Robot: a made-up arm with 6 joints. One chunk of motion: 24 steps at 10 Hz.
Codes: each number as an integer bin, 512 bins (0 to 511) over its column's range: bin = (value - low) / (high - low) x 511, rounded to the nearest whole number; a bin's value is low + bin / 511 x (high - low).
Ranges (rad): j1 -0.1..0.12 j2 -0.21..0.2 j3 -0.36..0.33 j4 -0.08..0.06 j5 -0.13..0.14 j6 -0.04..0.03
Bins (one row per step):
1: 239 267 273 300 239 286
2: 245 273 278 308 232 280
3: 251 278 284 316 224 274
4: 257 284 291 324 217 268
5: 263 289 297 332 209 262
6: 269 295 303 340 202 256
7: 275 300 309 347 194 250
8: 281 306 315 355 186 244
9: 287 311 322 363 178 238
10: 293 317 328 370 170 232
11: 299 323 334 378 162 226
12: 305 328 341 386 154 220
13: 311 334 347 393 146 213
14: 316 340 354 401 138 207
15: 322 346 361 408 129 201
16: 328 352 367 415 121 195
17: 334 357 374 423 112 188
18: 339 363 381 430 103 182
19: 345 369 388 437 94 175
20: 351 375 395 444 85 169
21: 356 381 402 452 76 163
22: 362 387 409 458 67 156
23: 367 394 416 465 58 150
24: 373 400 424 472 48 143
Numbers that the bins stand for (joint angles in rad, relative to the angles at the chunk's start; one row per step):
1: 0.0029 0.0042 0.0086 0.0022 -0.0037 -0.0008
2: 0.0055 0.0090 0.0154 0.0044 -0.0074 -0.0016
3: 0.0081 0.0131 0.0235 0.0066 -0.0116 -0.0025
4: 0.0106 0.0179 0.0329 0.0088 -0.0153 -0.0033
5: 0.0132 0.0219 0.0410 0.0110 -0.0196 -0.0041
6: 0.0158 0.0267 0.0491 0.0132 -0.0233 -0.0049
7: 0.0184 0.0307 0.0572 0.0151 -0.0275 -0.0058
8: 0.0210 0.0355 0.0653 0.0173 -0.0317 -0.0066
9: 0.0236 0.0395 0.0748 0.0195 -0.0359 -0.0074
10: 0.0261 0.0443 0.0829 0.0214 -0.0402 -0.0082
11: 0.0287 0.0492 0.0910 0.0236 -0.0444 -0.0090
12: 0.0313 0.0532 0.1005 0.0258 -0.0486 -0.0099
13: 0.0339 0.0580 0.1086 0.0277 -0.0529 -0.0108
14: 0.0360 0.0628 0.1180 0.0299 -0.0571 -0.0116
15: 0.0386 0.0676 0.1275 0.0318 -0.0618 -0.0125
16: 0.0412 0.0724 0.1356 0.0337 -0.0661 -0.0133
17: 0.0438 0.0764 0.1450 0.0359 -0.0708 -0.0142
18: 0.0459 0.0813 0.1545 0.0378 -0.0756 -0.0151
19: 0.0485 0.0861 0.1639 0.0397 -0.0803 -0.0160
20: 0.0511 0.0909 0.1734 0.0416 -0.0851 -0.0168
21: 0.0533 0.0957 0.1828 0.0438 -0.0898 -0.0177
22: 0.0559 0.1005 0.1923 0.0455 -0.0946 -0.0186
23: 0.0580 0.1061 0.2017 0.0474 -0.0994 -0.0195
24: 0.0606 0.1109 0.2125 0.0493 -0.1046 -0.0204

